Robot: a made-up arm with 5 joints.
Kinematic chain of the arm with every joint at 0, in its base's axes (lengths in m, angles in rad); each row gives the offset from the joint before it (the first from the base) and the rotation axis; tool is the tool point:
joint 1: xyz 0 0 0.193 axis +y
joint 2: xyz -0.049 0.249 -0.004 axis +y
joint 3: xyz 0 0.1 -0.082 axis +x
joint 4: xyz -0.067 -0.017 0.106 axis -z
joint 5: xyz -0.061 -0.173 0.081 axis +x
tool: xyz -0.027 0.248 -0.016
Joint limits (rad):
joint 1: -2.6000..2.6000
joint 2: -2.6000..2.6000
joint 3: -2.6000..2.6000
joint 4: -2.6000..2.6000
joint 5: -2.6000..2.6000
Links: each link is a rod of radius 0.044 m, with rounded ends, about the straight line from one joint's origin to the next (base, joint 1, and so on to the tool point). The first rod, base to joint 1, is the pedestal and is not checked.
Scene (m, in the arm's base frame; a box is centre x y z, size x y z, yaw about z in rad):
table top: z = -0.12
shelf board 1: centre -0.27 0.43 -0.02 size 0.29 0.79 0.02 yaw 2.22
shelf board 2: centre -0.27 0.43 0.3 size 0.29 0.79 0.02 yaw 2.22
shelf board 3: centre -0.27 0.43 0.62 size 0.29 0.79 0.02 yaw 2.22
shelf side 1: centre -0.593 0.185 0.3 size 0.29 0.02 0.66 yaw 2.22
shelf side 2: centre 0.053 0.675 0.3 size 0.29 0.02 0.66 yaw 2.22
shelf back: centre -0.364 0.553 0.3 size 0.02 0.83 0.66 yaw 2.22
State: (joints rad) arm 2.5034 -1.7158 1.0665 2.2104 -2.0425
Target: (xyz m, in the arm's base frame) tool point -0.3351 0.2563 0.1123
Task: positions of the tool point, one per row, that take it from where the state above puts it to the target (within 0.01 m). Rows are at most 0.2 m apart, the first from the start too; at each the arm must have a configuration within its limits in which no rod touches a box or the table.
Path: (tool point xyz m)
1: -0.0099 0.4377 0.4972
2: 0.0366 0.3762 0.4980
3: 0.0699 0.3058 0.4830
4: -0.0686 0.2478 0.4783
5: -0.1878 0.1906 0.3969
6: -0.2435 0.1376 0.2596
7: -0.2100 0.0914 0.1123
8: -0.2885 0.1736 0.1161
9: -0.3351 0.2563 0.1123

